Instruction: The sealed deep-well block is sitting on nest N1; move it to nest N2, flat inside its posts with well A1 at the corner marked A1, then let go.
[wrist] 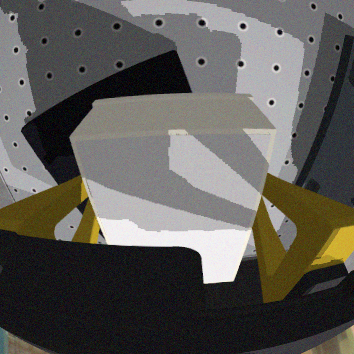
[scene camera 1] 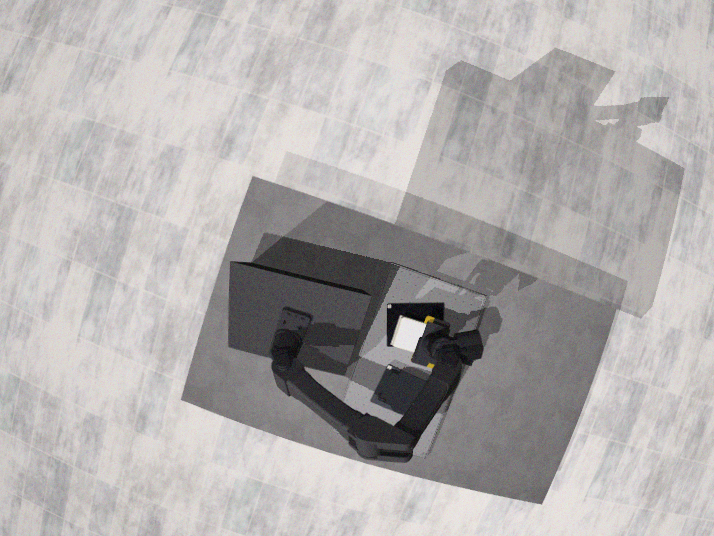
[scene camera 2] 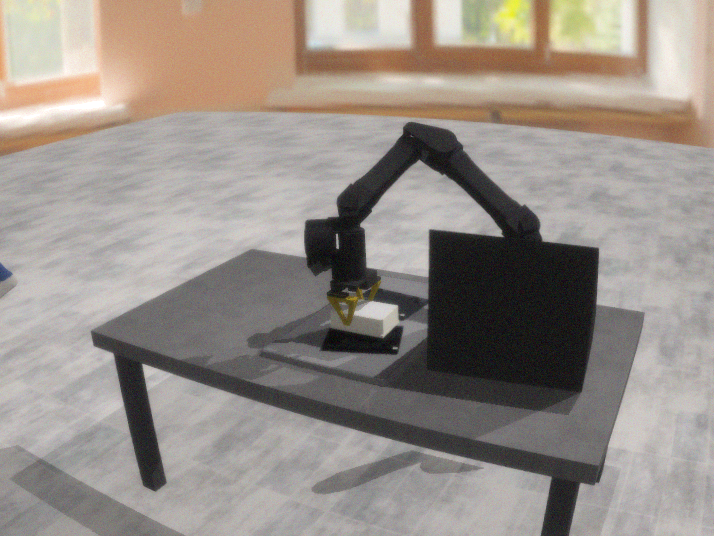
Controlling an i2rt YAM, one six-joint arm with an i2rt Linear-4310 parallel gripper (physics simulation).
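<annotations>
You'd find my gripper in the wrist view (174,174), and it's there in scene camera 1 (424,338) and scene camera 2 (356,317) too. Then there's a white deep-well block, which I can see in the wrist view, in scene camera 1 (408,331) and in scene camera 2. On that white deep-well block, (wrist: 174,169) and (scene camera 2: 346,304) are the same spot. There's a black nest plate as well, and on the plate (scene camera 1: 418,311) is the same spot as (scene camera 2: 357,343).
</annotations>
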